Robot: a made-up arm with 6 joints.
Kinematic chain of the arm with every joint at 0, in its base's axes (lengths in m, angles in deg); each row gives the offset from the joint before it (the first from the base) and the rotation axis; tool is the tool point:
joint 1: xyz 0 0 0.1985 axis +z
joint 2: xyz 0 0 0 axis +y
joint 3: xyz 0 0 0.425 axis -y
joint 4: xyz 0 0 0 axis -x
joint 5: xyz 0.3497 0 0 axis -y
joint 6: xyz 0 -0.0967 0 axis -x
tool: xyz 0 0 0
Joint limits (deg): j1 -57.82..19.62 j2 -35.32..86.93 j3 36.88..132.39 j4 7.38..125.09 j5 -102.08..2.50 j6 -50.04..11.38
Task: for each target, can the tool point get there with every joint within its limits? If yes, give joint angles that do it. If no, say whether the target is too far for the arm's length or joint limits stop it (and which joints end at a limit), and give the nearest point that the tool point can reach.
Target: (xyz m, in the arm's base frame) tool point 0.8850 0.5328 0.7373
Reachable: no: too far | nearest point 0.6329 0.2846 0.5666 | short by 0.393 m
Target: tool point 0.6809 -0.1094 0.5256
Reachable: yes | joints -4.29 52.04 50.14 53.04 -46.42 -8.71
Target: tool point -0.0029 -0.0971 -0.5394
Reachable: no: joint limits stop it (at a limit: joint 1, joint 2, joint 3, joint 4) | nearest point 0.2695 -0.6084 -0.0388 | short by 0.766 m
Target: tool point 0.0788 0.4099 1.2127
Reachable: no: too far | nearest point -0.0731 0.2206 0.9489 | short by 0.359 m
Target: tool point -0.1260 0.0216 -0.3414
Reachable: no: joint limits stop it (at a limit: joint 1, joint 2, joint 3, joint 4) | nearest point 0.2695 -0.6084 -0.0388 | short by 0.803 m
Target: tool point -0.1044 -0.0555 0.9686
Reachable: yes | joints -15.87 -11.37 70.51 32.06 -66.01 -42.22
